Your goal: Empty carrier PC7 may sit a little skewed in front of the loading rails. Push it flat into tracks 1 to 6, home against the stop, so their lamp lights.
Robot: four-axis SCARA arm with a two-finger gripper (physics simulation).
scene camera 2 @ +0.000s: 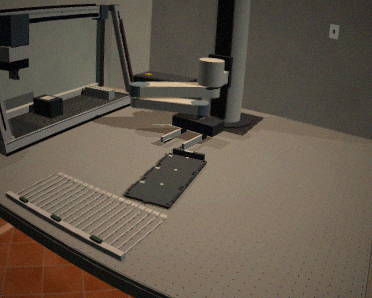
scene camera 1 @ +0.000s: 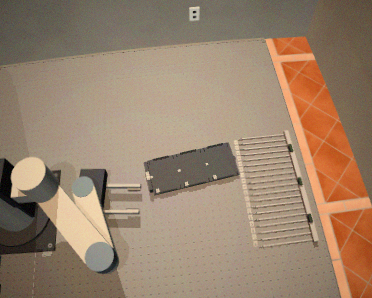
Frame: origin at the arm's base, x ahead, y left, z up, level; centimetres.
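Seen in the pictures: gripper, fingertip midpoint: (scene camera 2: pixel 172 142) (scene camera 1: pixel 139 199); arm's base, link origin: (scene camera 1: pixel 20 212).
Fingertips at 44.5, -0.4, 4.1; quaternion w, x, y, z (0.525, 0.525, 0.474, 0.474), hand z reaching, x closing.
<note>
Offsets run from my fingertips to a thing's top centre, as dx, dy, dz. "spot": to the spot under its first point.
The dark flat carrier @[+18.8, +10.6, +0.2] (scene camera 1: pixel 192 170) (scene camera 2: pixel 167 178) lies on the table, skewed to the rails. Its front edge is close to the rail entries at one end of the loading rack; contact is unclear. A raised bar @[spot: +3.7, +8.9, -0.3] (scene camera 2: pixel 189 153) runs along its rear end. The rack's stop bar @[spot: +56.0, +6.8, -1.2] (scene camera 1: pixel 295 165) (scene camera 2: pixel 75 229) is at the far end of the rails and bears dark green lamps @[+56.1, +0.4, -0.6] (scene camera 1: pixel 299 181) (scene camera 2: pixel 56 218), none visibly lit. My gripper (scene camera 1: pixel 139 199) (scene camera 2: pixel 173 143) is shut and empty, its two long fingers still apart, above the table behind the carrier's rear end, offset towards its lower side in scene camera 1.
The arm's column (scene camera 2: pixel 235 65) stands behind the gripper, with its links (scene camera 1: pixel 77 225) folded beside it. In scene camera 2 a framed gantry machine (scene camera 2: pixel 70 122) stands at the left, and a dark box @[spot: -55.5, -38.2, +8.7] (scene camera 2: pixel 165 77) shows behind the arm. The table edge runs beyond the stop bar.
</note>
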